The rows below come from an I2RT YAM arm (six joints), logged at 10 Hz.
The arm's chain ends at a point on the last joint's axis. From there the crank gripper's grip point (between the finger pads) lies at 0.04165 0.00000 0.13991 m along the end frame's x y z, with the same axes.
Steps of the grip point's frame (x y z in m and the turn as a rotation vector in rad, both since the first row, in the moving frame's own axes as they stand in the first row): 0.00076 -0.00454 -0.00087 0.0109 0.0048 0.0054; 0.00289 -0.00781 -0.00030 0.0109 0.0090 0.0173; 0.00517 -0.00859 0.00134 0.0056 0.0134 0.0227; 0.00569 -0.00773 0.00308 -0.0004 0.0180 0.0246; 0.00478 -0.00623 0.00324 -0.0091 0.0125 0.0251; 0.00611 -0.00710 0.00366 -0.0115 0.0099 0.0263; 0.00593 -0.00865 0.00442 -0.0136 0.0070 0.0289; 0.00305 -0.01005 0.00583 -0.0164 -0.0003 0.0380; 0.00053 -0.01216 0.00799 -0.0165 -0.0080 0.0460
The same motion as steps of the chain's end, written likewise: 0.00009 -0.00324 -0.00066 0.0109 0.0048 0.0054; 0.00163 -0.00702 0.00008 0.0109 0.0090 0.0173; 0.00330 -0.00877 0.00191 0.0056 0.0134 0.0227; 0.00319 -0.00884 0.00385 -0.0004 0.0180 0.0246; 0.00306 -0.00857 0.00378 -0.0091 0.0125 0.0251; 0.00476 -0.00982 0.00409 -0.0115 0.0099 0.0263; 0.00500 -0.01177 0.00474 -0.0136 0.0070 0.0289; 0.00317 -0.01393 0.00585 -0.0164 -0.0003 0.0380; 0.00175 -0.01636 0.00770 -0.0165 -0.0080 0.0460
